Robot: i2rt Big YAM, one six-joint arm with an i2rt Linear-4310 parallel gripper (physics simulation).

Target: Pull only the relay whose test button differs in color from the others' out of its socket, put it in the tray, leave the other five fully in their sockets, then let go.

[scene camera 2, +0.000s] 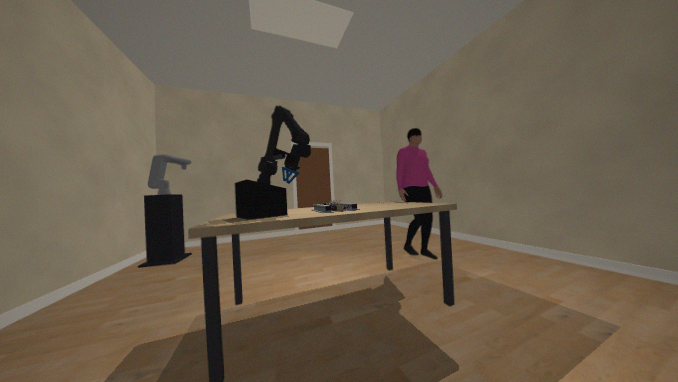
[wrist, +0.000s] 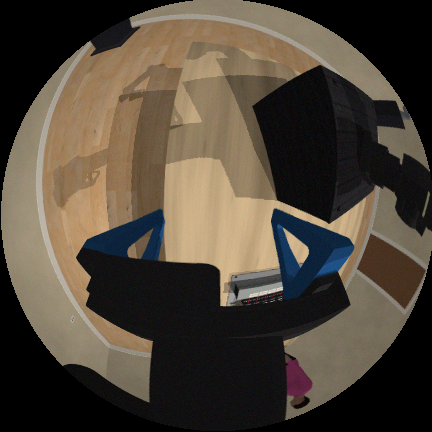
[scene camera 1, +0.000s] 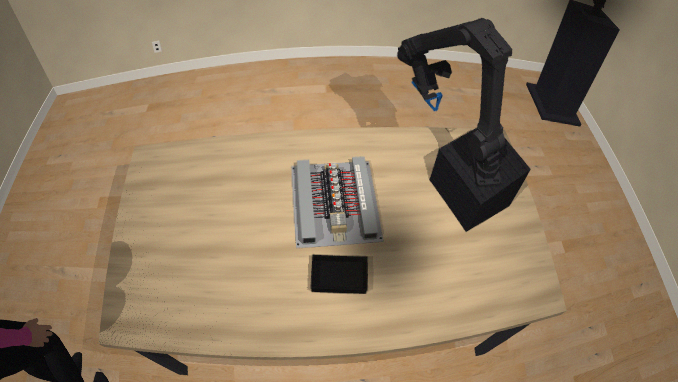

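Observation:
There's a grey panel [scene camera 1: 354,235] in view, and you'd see my gripper [wrist: 217,214] as well.

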